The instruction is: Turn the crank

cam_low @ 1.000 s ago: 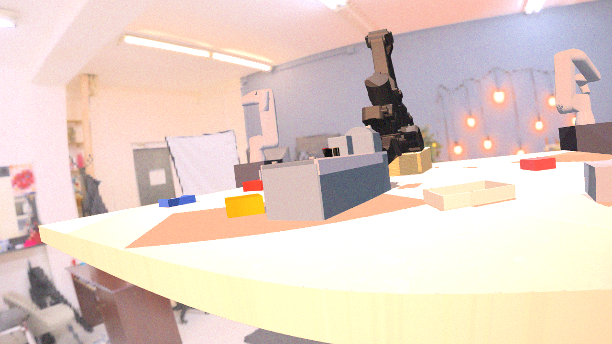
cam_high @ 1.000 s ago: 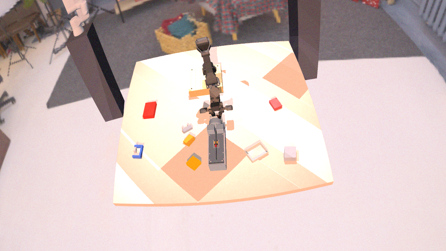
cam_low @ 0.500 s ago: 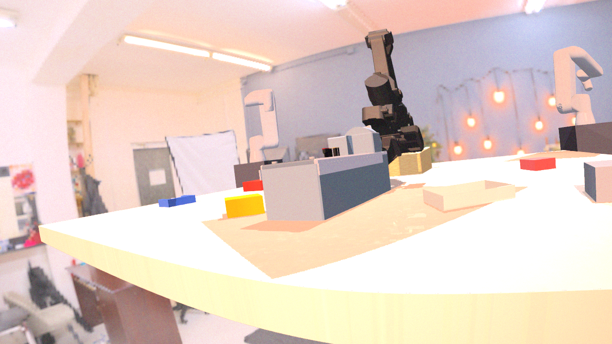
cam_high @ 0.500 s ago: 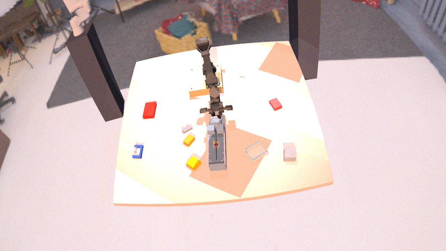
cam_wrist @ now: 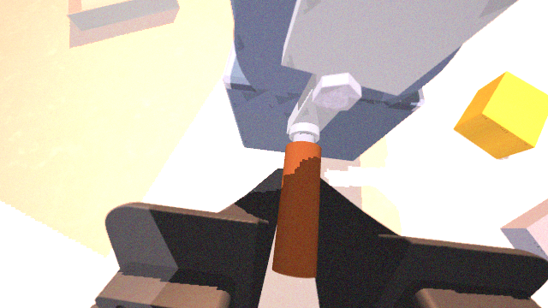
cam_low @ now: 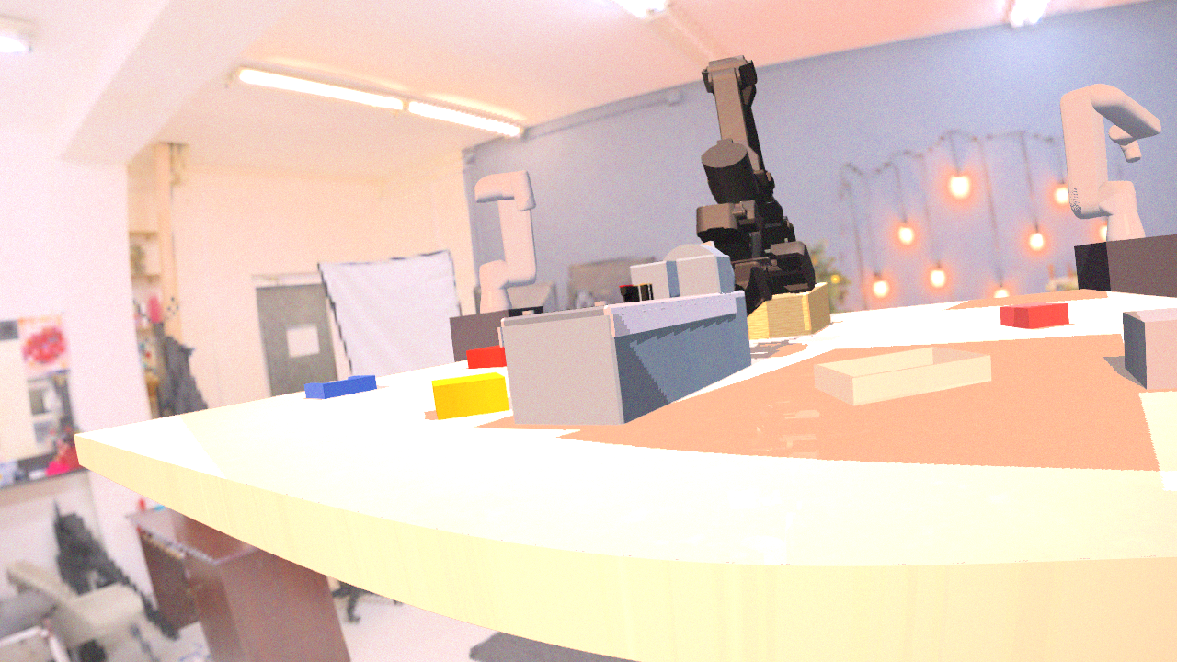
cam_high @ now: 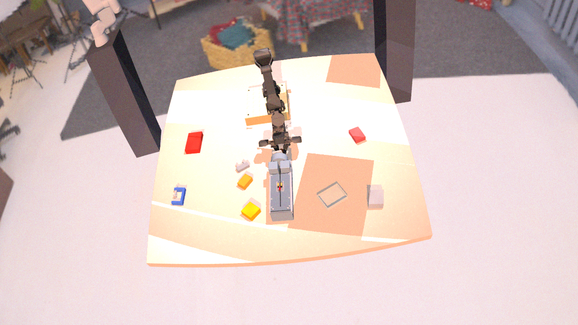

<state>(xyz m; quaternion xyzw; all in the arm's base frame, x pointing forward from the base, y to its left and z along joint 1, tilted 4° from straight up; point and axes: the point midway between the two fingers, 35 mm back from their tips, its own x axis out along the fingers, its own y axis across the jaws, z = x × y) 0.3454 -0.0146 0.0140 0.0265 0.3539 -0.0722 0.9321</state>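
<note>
Right now my gripper tip is 20 mm past the orange crank handle and 30 mm below it. The rest, counted from my gripper tip: shallow white tray: 230 mm ahead, 170 mm to the left, 30 mm below; red pointer: 180 mm ahead, 30 mm to the right, 50 mm above; yellow cube: 220 mm ahead, 180 mm to the right, 20 mm below.
</note>
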